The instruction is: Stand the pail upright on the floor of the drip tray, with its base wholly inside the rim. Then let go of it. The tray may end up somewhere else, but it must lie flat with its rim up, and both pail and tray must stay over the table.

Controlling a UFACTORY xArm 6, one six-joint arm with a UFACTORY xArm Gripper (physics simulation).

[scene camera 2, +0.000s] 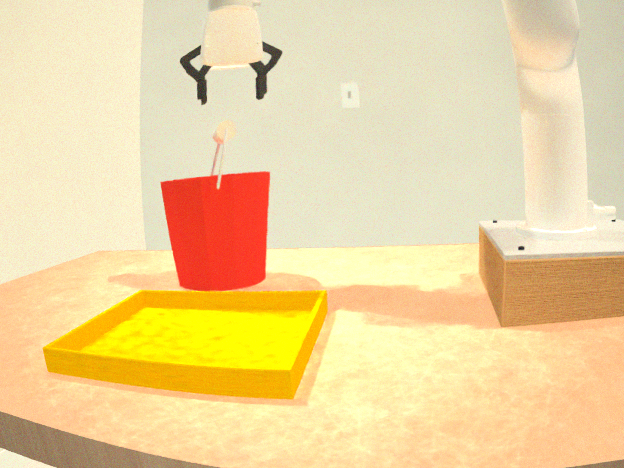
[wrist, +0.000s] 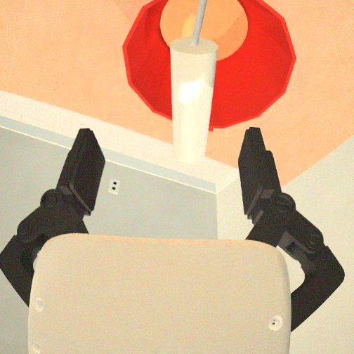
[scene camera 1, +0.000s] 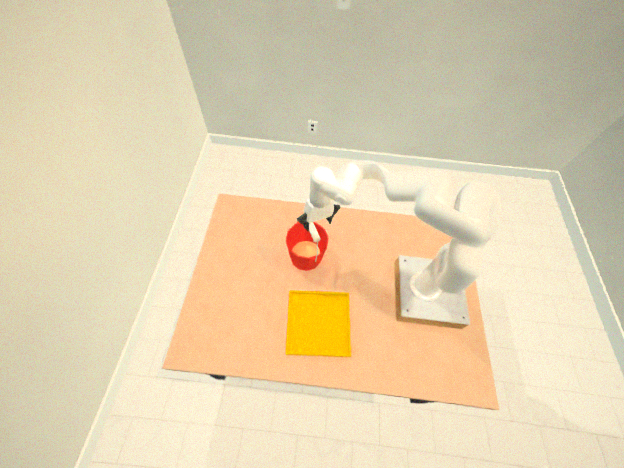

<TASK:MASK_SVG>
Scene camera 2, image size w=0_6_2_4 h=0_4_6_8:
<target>gripper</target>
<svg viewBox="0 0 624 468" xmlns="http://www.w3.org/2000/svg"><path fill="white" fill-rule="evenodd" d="M252 8L243 5L230 5L211 10L203 19L200 46L180 58L180 63L187 74L197 82L197 100L201 100L201 105L207 102L207 80L205 80L205 75L209 70L252 67L257 73L255 79L256 99L261 100L264 98L264 94L267 94L266 74L277 64L283 52L262 41L256 11L252 10ZM198 55L200 55L201 67L199 71L190 63ZM263 51L271 55L271 59L266 65L261 61Z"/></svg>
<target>red pail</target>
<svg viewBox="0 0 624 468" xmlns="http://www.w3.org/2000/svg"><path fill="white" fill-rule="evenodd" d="M231 121L221 122L213 132L213 139L218 144L211 176L161 182L167 225L179 284L186 289L196 291L234 290L256 285L265 279L270 172L222 175L227 141L236 134L236 126ZM223 144L219 173L213 176L220 144Z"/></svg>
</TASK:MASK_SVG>
